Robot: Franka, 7 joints.
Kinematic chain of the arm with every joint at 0, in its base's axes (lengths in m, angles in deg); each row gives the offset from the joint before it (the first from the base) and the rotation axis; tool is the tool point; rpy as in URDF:
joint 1: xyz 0 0 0.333 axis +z
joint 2: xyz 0 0 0 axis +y
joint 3: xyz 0 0 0.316 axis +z
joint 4: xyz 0.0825 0 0 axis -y
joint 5: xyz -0.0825 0 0.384 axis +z
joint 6: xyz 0 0 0 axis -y
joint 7: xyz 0.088 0 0 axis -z
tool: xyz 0 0 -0.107 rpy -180 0 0
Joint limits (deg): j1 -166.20..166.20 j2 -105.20..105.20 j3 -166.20..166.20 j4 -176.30..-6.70 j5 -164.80..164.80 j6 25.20..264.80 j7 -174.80..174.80
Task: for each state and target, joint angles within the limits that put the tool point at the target. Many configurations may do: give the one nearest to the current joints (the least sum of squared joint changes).
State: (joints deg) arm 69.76 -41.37 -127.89 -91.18 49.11 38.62 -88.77
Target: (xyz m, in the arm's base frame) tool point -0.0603 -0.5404 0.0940
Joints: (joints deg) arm 52.94 -68.35 -156.97 -83.77 46.93 53.16 -88.77
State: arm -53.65 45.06 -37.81 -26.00 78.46 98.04 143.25
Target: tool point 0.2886 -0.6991 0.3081
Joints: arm -55.97 59.46 -36.51 -51.71 69.53 78.56 143.25
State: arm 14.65 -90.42 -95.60 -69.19 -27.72 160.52 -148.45
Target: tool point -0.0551 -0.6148 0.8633
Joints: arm 36.27 -53.30 -71.44 -65.46 -29.13 161.86 -148.45
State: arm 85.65 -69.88 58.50 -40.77 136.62 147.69 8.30
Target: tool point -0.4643 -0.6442 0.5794
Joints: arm 83.02 -84.46 67.15 -47.46 137.37 150.08 8.30
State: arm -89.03 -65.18 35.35 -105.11 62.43 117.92 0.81
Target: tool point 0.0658 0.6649 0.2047
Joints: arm -37.77 -90.95 94.06 -90.75 66.99 100.53 0.81
